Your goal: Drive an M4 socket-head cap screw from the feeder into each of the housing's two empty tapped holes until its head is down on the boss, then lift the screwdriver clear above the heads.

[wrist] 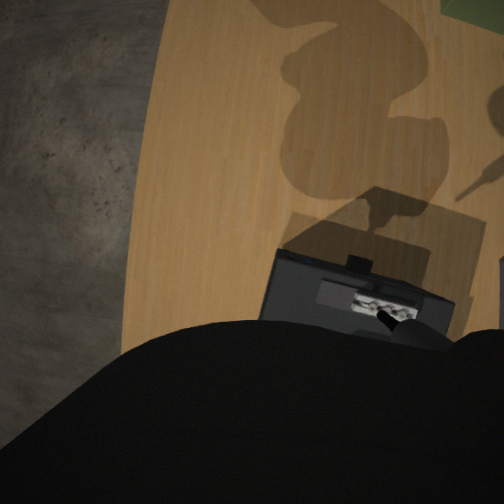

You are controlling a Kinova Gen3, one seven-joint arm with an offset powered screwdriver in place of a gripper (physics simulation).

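The screw feeder is a dark grey box on the wooden table, just beyond my tool. Its top has a light slot holding several pale screws lying in a row. My screwdriver shows as a black body filling the lower frame, with its dark bit tip over the right part of the slot. I cannot tell whether the tip touches a screw or carries one. The housing and its tapped holes are not clearly in view.
The table's left edge runs top to bottom, with grey floor beyond it. A green corner shows at the top right. A grey sliver is cut off at the right edge. Arm shadows lie on the wood.
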